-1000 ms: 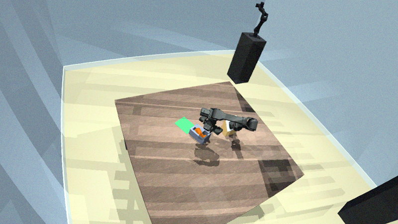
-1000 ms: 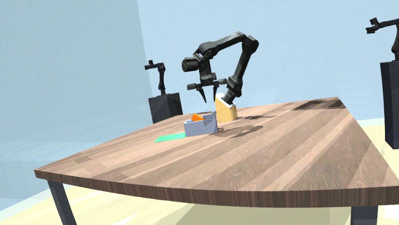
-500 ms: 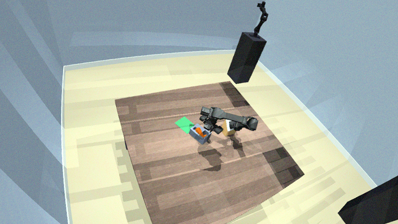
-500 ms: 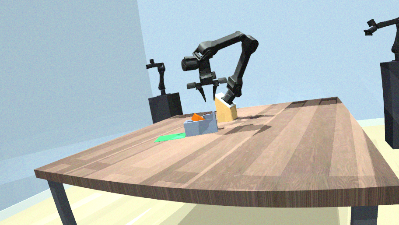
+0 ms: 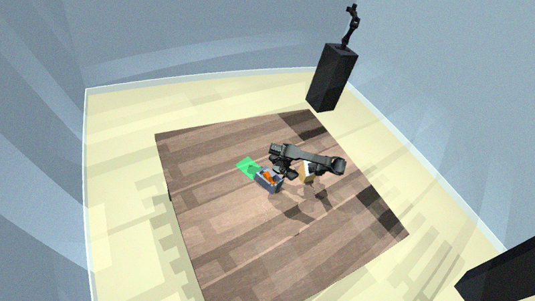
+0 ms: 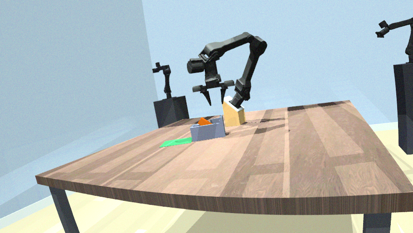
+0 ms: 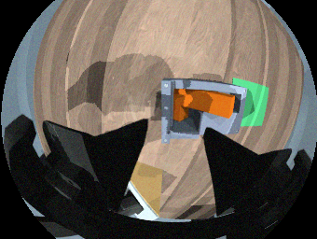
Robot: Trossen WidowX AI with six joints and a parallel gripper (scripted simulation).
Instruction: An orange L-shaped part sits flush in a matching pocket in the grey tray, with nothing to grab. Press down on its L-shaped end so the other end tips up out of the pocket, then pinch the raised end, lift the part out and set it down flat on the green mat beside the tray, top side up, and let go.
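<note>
The orange L-shaped part lies 10 cm below my gripper tip, 4 cm to the right of it and 1 cm ahead of it. From my gripper tip the other things lie so: green mat: 20 cm to the right, 16 cm below, 7 cm ahead.
</note>
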